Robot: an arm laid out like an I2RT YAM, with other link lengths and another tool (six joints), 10 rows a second.
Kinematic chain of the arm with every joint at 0, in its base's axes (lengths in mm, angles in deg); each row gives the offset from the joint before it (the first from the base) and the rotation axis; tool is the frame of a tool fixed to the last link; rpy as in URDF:
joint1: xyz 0 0 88.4 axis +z
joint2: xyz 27 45.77 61.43 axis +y
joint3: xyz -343.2 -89.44 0 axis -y
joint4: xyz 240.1 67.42 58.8 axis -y
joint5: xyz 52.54 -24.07 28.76 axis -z
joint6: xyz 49.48 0 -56.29 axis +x
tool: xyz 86 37 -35 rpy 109.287 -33.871 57.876
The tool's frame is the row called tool.
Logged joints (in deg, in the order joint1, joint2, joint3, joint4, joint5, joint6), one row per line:
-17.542 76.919 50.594 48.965 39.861 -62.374
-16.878 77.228 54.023 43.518 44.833 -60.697
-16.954 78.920 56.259 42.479 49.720 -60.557
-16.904 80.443 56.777 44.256 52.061 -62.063
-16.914 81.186 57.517 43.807 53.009 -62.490
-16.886 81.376 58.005 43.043 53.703 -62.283
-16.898 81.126 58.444 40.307 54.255 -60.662
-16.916 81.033 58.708 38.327 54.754 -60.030
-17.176 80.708 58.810 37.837 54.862 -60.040
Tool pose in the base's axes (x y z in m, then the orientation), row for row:
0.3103 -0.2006 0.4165 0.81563 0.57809 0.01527 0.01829
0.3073 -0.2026 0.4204 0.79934 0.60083 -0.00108 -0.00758
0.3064 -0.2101 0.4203 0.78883 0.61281 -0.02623 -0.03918
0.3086 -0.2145 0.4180 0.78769 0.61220 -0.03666 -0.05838
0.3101 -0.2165 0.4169 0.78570 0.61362 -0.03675 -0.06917
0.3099 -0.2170 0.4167 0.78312 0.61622 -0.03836 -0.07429
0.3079 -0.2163 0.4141 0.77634 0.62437 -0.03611 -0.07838
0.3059 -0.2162 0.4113 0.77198 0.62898 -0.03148 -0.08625
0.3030 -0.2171 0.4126 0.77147 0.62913 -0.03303 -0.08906
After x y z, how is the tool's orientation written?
As a quaternion, w x y z.
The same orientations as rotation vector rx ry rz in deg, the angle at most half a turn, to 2 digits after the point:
70.64 1.87 2.23
73.86 -0.13 -0.93
75.62 -3.24 -4.84
75.58 -4.53 -7.21
75.81 -4.54 -8.55
76.21 -4.74 -9.19
77.41 -4.48 -9.72
78.11 -3.91 -10.71
78.14 -4.10 -11.06

